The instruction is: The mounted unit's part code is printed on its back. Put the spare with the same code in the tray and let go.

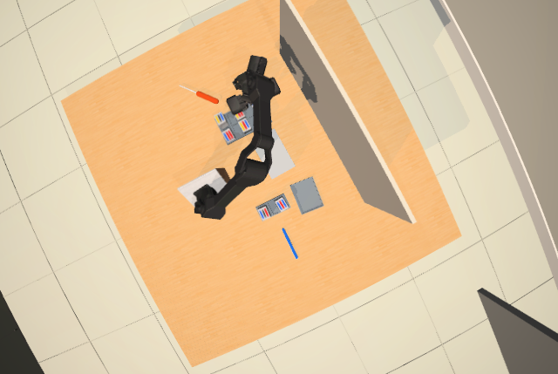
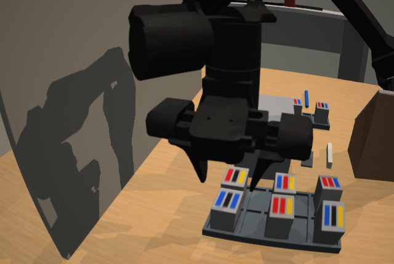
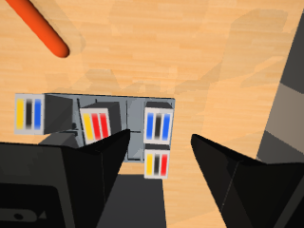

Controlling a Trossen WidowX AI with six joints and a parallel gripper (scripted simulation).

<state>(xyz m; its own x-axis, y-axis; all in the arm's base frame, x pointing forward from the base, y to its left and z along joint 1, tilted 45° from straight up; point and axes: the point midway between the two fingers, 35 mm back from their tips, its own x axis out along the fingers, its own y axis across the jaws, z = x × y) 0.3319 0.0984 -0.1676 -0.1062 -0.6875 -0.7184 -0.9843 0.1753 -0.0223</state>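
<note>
Now: gripper tip 1 cm past the red-black-yellow spare, 6 cm to the left of it and 4 cm above it. The rest, counted from my gripper tip: tall grey panel: 18 cm ahead, 22 cm to the right, 15 cm above; then grey mounted unit: 5 cm behind, 20 cm to the right, 3 cm below; then small rack: 17 cm behind, 38 cm to the right, 7 cm below.
</note>
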